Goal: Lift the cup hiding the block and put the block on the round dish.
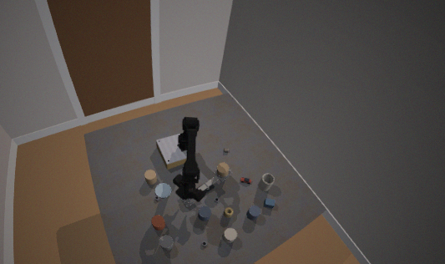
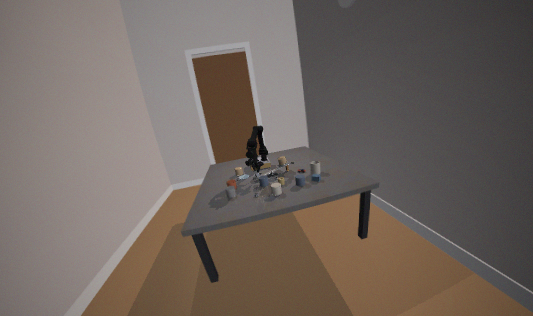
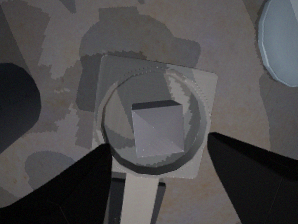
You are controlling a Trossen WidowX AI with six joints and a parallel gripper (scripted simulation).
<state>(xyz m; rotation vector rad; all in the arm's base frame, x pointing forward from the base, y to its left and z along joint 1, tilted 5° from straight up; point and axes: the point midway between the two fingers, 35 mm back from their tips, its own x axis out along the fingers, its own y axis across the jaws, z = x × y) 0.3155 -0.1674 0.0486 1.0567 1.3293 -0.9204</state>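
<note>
Now: the grey block 3 cm below my gripper tip. Round my gripper tip: red-brown cylinder (25 cm to the right, 4 cm ahead, 3 cm below); round pale blue dish (13 cm behind, 10 cm to the right, 7 cm below); yellow ring (21 cm ahead, 14 cm to the left, 5 cm below).
</note>
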